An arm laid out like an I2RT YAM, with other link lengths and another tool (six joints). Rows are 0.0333 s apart.
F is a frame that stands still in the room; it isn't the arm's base.
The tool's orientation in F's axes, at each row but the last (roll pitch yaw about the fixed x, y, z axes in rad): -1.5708, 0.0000, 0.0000; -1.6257, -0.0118, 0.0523; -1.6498, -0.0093, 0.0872; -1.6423, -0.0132, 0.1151; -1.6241, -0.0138, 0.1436
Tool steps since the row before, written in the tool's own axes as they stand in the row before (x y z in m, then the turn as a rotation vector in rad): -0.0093, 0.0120, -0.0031, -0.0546, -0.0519, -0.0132; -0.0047, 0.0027, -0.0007, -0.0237, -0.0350, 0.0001; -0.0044, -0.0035, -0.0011, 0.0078, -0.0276, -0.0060; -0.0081, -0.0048, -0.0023, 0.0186, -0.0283, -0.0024; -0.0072, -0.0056, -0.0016, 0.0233, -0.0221, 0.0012
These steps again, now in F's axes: -0.0093, -0.0031, -0.0120, -0.0546, -0.0132, 0.0519; -0.0046, -0.0011, -0.0027, -0.0242, 0.0008, 0.0347; -0.0043, -0.0012, 0.0035, 0.0078, -0.0031, 0.0281; -0.0079, -0.0029, 0.0048, 0.0181, 0.0017, 0.0286; -0.0070, -0.0023, 0.0056, 0.0224, 0.0056, 0.0223
